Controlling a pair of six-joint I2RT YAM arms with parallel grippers.
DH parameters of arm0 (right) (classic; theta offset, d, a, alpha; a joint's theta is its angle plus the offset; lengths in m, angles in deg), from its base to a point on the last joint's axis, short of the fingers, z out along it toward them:
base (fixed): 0 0 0 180
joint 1: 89.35 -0.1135 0.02 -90
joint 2: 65.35 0 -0.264 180
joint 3: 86.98 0 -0.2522 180
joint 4: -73.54 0 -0.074 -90
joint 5: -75.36 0 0 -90
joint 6: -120.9 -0.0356 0 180
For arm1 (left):
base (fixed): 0 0 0 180
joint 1: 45.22 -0.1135 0.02 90
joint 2: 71.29 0 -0.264 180
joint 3: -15.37 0 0.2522 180
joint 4: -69.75 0 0.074 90
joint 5: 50.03 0 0 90
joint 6: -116.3 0.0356 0 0
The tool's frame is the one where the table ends.
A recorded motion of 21 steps. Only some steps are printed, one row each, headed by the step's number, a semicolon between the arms.
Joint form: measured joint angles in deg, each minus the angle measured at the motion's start. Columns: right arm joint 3, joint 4, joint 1, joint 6, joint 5, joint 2; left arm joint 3, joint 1, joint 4, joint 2, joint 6, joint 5.
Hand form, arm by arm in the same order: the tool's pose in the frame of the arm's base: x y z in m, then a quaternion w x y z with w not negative. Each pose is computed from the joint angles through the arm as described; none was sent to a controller.
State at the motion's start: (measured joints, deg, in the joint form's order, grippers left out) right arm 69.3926 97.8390 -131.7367 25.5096 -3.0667 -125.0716; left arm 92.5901 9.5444 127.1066 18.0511 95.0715 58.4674
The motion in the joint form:
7: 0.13 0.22 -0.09 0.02 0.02 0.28; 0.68 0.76 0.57 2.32 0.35 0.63
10: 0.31 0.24 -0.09 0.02 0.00 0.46; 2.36 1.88 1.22 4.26 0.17 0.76
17: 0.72 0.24 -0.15 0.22 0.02 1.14; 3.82 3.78 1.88 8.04 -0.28 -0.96
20: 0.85 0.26 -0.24 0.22 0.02 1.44; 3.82 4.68 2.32 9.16 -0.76 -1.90
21: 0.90 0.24 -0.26 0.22 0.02 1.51; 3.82 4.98 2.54 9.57 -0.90 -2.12
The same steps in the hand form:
7: 0.1499 0.1275 0.1712 0.60755 -0.18438 0.75035 0.18401; 0.1831 -0.2460 0.2152 0.13639 0.84986 0.47561 0.18145
10: 0.1494 0.1271 0.1708 0.60762 -0.18444 0.75023 0.18420; 0.1822 -0.2554 0.2132 0.13058 0.85517 0.46808 0.18036
17: 0.1478 0.1259 0.1707 0.60949 -0.18538 0.74848 0.18420; 0.1776 -0.2698 0.1998 0.11048 0.86908 0.45435 0.16143
20: 0.1471 0.1257 0.1709 0.61046 -0.18551 0.74738 0.18530; 0.1733 -0.2736 0.1935 0.09981 0.87457 0.44974 0.15130
21: 0.1469 0.1256 0.1708 0.61043 -0.18564 0.74735 0.18540; 0.1718 -0.2747 0.1912 0.09516 0.87642 0.44801 0.14874

